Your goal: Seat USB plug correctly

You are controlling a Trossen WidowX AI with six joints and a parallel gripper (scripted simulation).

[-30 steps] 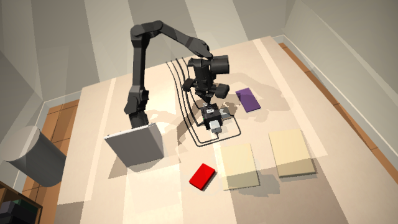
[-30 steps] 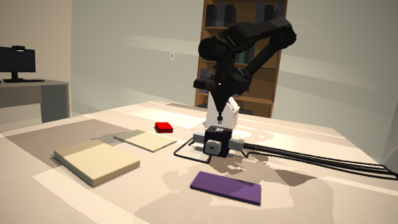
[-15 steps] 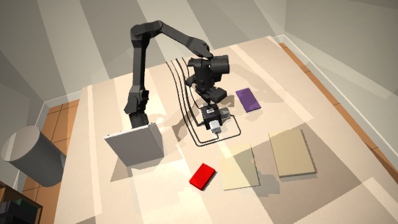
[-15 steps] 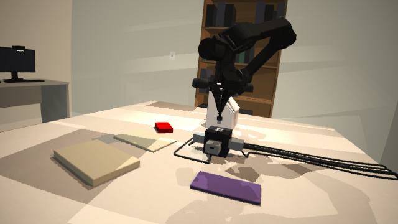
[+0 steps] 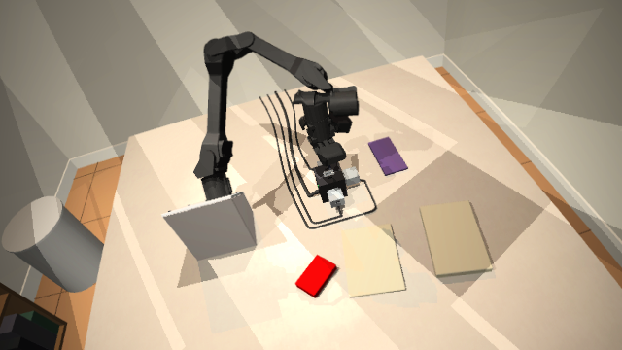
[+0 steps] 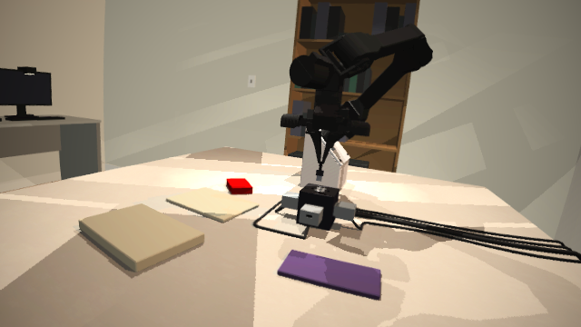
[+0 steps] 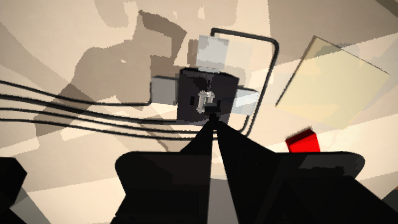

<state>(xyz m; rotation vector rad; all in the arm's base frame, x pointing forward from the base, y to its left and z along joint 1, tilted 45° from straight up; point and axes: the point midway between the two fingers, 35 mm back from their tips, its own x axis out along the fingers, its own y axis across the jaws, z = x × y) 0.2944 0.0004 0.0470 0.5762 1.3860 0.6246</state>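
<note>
Now: the USB plug 20 mm below my gripper tip. From my gripper tip the other things lie so: USB socket (70 mm below, 10 mm to the left); then red block (250 mm to the right, 120 mm below, 120 mm behind); then purple card (210 mm ahead, 130 mm below, 70 mm to the left).
</note>
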